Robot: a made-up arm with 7 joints. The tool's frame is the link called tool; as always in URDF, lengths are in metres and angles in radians. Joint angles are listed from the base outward. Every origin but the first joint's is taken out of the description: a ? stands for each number. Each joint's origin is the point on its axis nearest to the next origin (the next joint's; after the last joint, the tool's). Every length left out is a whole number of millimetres.
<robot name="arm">
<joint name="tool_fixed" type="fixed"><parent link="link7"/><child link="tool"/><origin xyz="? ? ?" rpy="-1.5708 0 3.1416"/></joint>
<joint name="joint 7" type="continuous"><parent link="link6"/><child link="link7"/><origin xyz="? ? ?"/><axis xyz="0 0 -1"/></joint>
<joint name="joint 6" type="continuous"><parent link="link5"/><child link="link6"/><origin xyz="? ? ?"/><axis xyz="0 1 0"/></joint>
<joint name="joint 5" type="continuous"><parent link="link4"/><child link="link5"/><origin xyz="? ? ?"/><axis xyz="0 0 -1"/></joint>
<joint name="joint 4" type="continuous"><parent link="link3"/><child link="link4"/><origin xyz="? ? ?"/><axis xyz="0 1 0"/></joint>
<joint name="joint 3" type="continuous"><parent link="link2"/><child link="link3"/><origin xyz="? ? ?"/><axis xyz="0 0 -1"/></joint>
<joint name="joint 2" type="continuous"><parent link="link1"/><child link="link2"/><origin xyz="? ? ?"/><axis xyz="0 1 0"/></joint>
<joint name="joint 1" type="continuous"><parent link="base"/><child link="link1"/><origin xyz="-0.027 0.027 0.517"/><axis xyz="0 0 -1"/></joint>
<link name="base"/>
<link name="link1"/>
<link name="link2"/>
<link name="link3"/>
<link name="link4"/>
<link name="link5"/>
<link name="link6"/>
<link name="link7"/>
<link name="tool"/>
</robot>
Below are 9 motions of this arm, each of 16 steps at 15 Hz.
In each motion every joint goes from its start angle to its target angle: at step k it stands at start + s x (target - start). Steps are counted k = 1, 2, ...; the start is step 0. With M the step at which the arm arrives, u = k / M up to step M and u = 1 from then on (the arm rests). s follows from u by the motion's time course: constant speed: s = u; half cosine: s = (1 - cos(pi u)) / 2; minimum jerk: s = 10 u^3 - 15 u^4 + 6 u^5.
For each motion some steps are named. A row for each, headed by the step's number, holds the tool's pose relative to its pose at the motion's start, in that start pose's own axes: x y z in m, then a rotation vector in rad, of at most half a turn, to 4 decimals.
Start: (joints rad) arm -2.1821 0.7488 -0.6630 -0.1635 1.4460 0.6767 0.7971
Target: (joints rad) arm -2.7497 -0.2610 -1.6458 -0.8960 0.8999 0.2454 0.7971
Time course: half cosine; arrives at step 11
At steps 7, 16:
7: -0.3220 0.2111 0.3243 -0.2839 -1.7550 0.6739
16: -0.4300 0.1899 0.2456 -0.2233 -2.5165 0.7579

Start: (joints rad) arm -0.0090 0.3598 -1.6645 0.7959 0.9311 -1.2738 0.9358
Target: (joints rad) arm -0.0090 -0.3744 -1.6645 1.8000 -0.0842 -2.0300 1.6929
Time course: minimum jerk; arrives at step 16
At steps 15, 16:
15: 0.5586 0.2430 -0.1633 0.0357 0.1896 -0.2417
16: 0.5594 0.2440 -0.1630 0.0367 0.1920 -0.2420

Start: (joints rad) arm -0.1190 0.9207 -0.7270 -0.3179 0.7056 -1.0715 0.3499
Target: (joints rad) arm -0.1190 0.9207 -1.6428 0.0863 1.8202 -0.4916 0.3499
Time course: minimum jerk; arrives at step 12
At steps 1, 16:
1: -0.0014 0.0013 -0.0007 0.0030 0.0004 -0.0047
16: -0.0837 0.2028 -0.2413 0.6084 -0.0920 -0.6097

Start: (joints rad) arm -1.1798 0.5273 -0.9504 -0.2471 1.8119 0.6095 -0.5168
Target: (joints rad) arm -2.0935 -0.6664 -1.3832 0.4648 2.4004 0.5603 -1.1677
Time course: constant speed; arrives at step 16
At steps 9, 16:
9: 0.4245 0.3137 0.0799 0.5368 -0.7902 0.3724
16: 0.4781 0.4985 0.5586 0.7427 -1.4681 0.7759

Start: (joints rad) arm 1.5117 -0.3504 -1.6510 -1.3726 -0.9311 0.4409 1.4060
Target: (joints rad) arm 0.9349 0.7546 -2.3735 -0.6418 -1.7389 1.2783 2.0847
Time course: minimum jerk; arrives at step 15
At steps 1, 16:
1: -0.0024 0.0008 0.0026 -0.0007 0.0004 -0.0029
16: -0.2892 1.0297 0.5874 -0.6901 0.0310 -0.2035

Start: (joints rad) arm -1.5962 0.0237 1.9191 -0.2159 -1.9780 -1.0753 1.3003
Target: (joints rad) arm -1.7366 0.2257 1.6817 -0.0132 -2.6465 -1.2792 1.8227
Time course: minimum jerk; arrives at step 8
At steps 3, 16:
3: -0.0646 0.0430 0.0049 -0.1006 0.0519 -0.2709
16: -0.1949 0.2302 -0.0061 -0.1749 0.2574 -1.0622

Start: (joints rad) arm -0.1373 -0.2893 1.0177 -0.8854 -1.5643 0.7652 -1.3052
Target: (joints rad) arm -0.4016 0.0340 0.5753 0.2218 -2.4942 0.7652 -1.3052
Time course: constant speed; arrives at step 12
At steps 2, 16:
2: 0.0996 0.0160 0.0283 0.0757 -0.3423 -0.0043
16: 0.3702 0.0829 0.4829 0.6890 -2.0120 0.0178

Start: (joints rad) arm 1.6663 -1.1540 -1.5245 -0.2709 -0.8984 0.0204 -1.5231
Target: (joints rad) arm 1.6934 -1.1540 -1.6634 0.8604 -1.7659 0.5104 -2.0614
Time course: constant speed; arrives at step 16
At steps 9, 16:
9: 0.2265 0.1474 0.3034 -0.4913 -0.9254 0.5733
16: 0.2998 0.3634 0.4601 -0.5400 -1.6637 1.1099

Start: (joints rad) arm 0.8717 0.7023 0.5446 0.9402 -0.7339 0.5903 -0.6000
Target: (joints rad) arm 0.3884 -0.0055 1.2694 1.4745 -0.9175 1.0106 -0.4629
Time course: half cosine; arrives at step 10
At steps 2, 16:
2: 0.0096 0.0418 -0.0080 -0.0037 -0.0011 0.0011
16: 0.0994 0.3713 0.1294 0.1174 -0.3766 -0.2029

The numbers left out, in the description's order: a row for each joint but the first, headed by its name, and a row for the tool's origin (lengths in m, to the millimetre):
tool: 0.011 -0.029 0
joint 7: 0.021 0 0.167
joint 6: 0.005 -0.028 0
joint 5: -0.025 0 0.503
joint 4: -0.012 -0.007 0
joint 3: -0.021 0 0.427
joint 2: 0.011 -0.013 0

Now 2 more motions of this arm.
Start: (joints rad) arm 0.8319 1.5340 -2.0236 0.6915 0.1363 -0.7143 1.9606
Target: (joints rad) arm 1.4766 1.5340 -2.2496 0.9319 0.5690 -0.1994 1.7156
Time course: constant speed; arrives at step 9
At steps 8, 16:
8: 0.1456 0.0088 0.4394 -0.0441 0.0949 0.4222
16: 0.1641 0.0279 0.4905 -0.0473 0.1314 0.4603

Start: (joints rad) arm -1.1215 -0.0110 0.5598 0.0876 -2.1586 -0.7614 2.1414
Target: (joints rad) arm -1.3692 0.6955 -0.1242 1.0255 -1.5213 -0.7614 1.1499
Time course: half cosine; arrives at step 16
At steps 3, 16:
3: -0.1047 -0.0113 -0.0413 0.0248 -0.0075 -0.1121
16: -0.9621 0.7145 -0.1914 0.3759 0.1459 -1.2546

